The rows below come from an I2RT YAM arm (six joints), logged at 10 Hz.
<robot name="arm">
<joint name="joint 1" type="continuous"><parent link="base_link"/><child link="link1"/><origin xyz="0 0 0.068" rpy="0 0 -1.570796"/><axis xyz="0 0 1"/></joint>
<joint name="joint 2" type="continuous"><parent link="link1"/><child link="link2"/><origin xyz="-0.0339 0.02 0.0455" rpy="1.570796 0 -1.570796"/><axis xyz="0 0 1"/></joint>
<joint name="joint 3" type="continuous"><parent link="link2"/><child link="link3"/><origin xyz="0.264 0 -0.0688" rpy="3.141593 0 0"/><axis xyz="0 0 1"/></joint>
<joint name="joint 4" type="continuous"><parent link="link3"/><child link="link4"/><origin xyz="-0.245 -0.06 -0.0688" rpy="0 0 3.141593"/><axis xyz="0 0 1"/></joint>
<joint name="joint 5" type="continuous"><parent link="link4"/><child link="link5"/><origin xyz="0.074 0.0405 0.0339" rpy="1.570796 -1.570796 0"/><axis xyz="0 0 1"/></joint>
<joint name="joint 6" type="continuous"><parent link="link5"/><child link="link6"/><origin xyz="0 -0.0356 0.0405" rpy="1.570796 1.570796 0"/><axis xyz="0 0 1"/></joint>
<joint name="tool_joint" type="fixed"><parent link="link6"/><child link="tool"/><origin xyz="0 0 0" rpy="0 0 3.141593"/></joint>
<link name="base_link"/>
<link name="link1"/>
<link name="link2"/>
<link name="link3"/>
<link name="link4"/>
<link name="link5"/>
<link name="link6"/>
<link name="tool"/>
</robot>
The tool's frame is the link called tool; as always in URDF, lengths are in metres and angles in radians. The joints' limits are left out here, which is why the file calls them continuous.
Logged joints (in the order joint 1, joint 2, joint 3, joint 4, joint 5, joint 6), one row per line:
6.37, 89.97, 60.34, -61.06, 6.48, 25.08
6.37, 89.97, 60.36, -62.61, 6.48, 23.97
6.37, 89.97, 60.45, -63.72, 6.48, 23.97
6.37, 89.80, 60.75, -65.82, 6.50, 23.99
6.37, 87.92, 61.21, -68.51, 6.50, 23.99
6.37, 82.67, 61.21, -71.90, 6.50, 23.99
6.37, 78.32, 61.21, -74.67, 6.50, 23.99
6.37, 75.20, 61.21, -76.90, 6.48, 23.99
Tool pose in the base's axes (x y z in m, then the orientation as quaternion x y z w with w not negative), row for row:
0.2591, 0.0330, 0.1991, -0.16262, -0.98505, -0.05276, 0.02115
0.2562, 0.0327, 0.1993, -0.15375, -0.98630, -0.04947, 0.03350
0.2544, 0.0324, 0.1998, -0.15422, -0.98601, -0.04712, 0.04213
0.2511, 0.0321, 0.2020, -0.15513, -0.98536, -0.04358, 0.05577
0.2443, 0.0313, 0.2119, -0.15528, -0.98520, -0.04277, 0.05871
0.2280, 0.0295, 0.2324, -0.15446, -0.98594, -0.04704, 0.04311
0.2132, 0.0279, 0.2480, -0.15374, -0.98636, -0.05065, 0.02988
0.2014, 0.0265, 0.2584, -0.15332, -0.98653, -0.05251, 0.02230
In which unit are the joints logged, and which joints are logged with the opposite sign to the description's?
The joints are logged in degrees. Opposite sign: joint 5.
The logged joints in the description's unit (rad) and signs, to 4 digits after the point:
0.1112, 1.5703, 1.0531, -1.0657, -0.1131, 0.4377
0.1112, 1.5703, 1.0535, -1.0928, -0.1131, 0.4184
0.1112, 1.5703, 1.0551, -1.1121, -0.1131, 0.4184
0.1112, 1.5673, 1.0603, -1.1488, -0.1134, 0.4187
0.1112, 1.5345, 1.0683, -1.1957, -0.1134, 0.4187
0.1112, 1.4429, 1.0683, -1.2549, -0.1134, 0.4187
0.1112, 1.3669, 1.0683, -1.3032, -0.1134, 0.4187
0.1112, 1.3125, 1.0683, -1.3422, -0.1131, 0.4187

